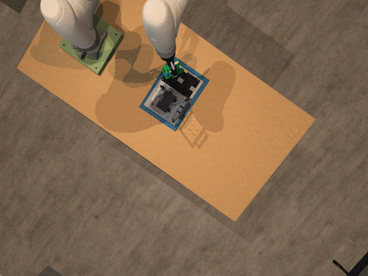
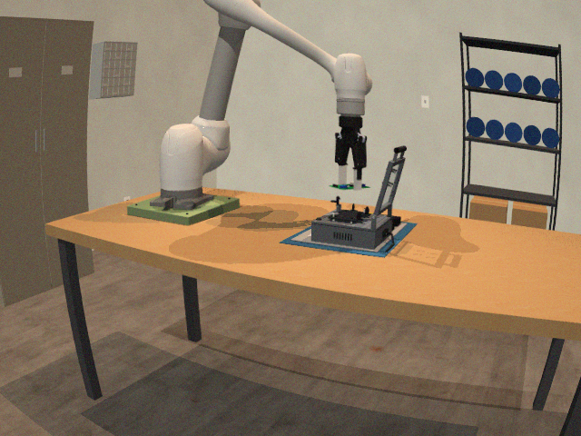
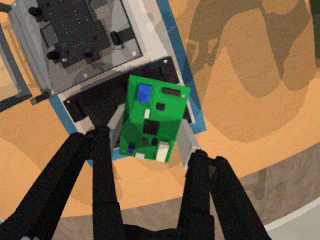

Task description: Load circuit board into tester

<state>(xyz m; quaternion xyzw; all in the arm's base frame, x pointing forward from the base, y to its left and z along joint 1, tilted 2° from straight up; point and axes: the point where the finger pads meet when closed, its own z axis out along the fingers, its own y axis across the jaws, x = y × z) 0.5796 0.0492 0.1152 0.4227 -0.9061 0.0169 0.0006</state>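
Now: hand 2 cm above the green circuit board. The rest, counted from my hand: lid (16 cm ahead, 19 cm to the right, 4 cm above); latch hook (2 cm behind, 11 cm to the right, 5 cm below); grey tester (7 cm ahead, 14 cm to the right, 3 cm below).
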